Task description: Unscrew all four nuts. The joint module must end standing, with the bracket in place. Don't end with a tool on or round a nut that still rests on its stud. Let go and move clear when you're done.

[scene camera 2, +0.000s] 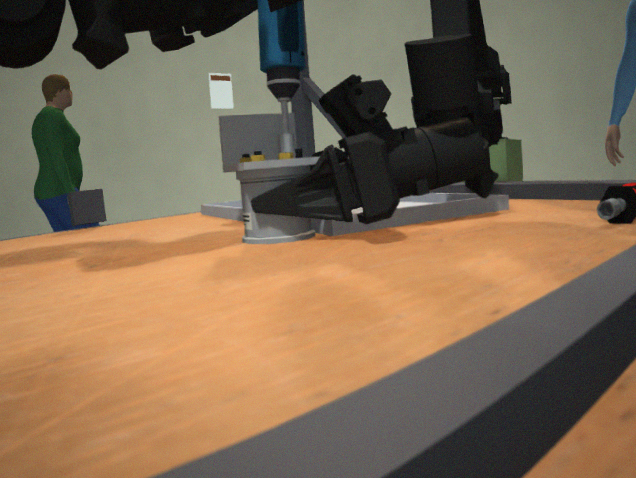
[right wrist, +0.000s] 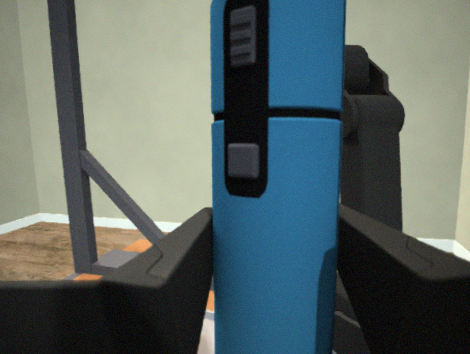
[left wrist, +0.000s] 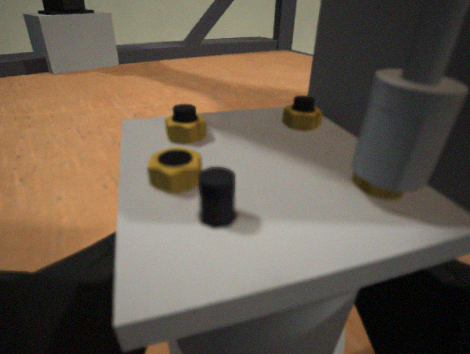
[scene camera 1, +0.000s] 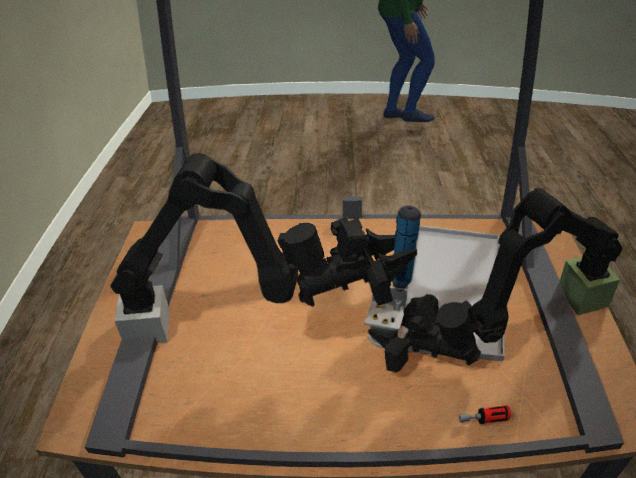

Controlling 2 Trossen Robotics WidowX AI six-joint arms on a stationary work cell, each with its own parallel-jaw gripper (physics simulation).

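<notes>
The grey joint module stands upright with the pale bracket plate on top. My left gripper is shut on the module, low at its side. In the left wrist view, two brass nuts sit on their studs. A loose nut lies on the plate beside a bare black stud. My right gripper is shut on the blue power screwdriver, held upright. Its socket is over the fourth nut, whose lower edge shows.
A pale shallow tray lies behind and beside the module. A red tool with a metal socket lies near the table's front edge. Grey frame rails border the wooden table. A person stands beyond the table.
</notes>
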